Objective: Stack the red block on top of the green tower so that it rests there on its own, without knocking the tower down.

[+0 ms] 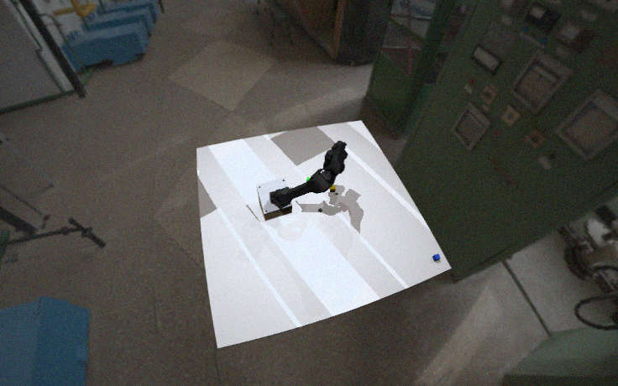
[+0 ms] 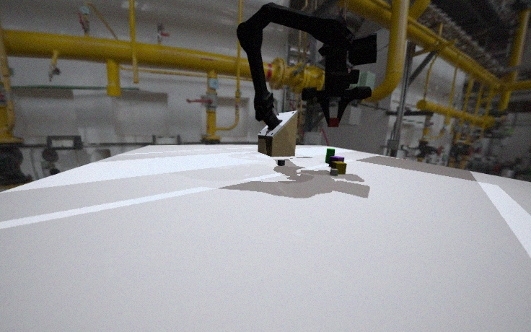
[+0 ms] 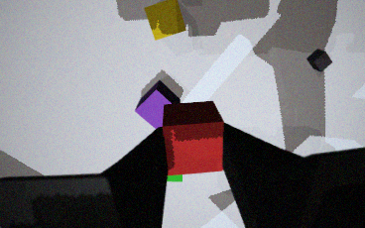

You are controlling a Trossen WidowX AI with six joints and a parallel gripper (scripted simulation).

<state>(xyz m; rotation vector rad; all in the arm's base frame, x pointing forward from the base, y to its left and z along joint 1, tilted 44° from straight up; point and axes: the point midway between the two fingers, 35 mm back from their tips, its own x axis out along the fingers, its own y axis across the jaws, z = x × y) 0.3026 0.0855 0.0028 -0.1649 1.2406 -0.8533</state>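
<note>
Right now my gripper tip is 120 mm above the purple block, 40 mm to the right of it and 10 mm past it. From my gripper tip the other things lie so: yellow block 120 mm below, 50 mm ahead, 10 mm to the right; then small black block 130 mm to the right, 130 mm below, 70 mm behind; then red block right at my gripper tip.
</note>
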